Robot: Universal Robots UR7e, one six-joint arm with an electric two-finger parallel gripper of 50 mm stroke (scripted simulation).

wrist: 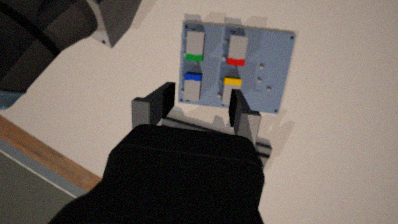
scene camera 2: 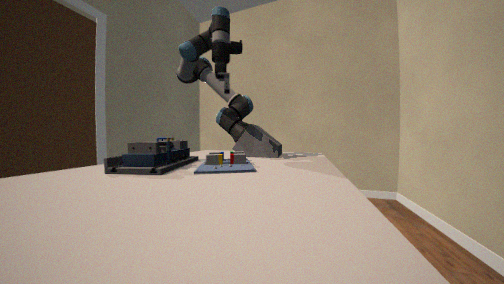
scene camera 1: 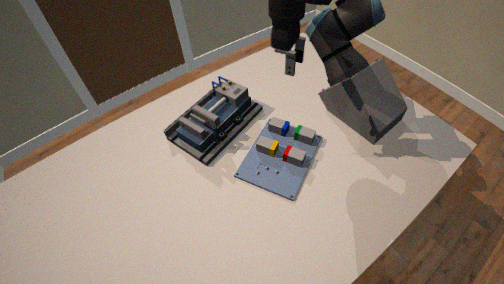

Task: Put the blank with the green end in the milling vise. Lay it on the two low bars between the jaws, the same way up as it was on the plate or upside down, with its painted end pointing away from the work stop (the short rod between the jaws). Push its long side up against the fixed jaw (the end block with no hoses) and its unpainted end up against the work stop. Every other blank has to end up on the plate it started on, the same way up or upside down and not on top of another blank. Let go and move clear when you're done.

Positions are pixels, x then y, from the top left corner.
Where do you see a blue-grey plate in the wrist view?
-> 274, 50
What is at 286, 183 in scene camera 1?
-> A blue-grey plate.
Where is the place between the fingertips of my gripper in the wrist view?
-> At 202, 97
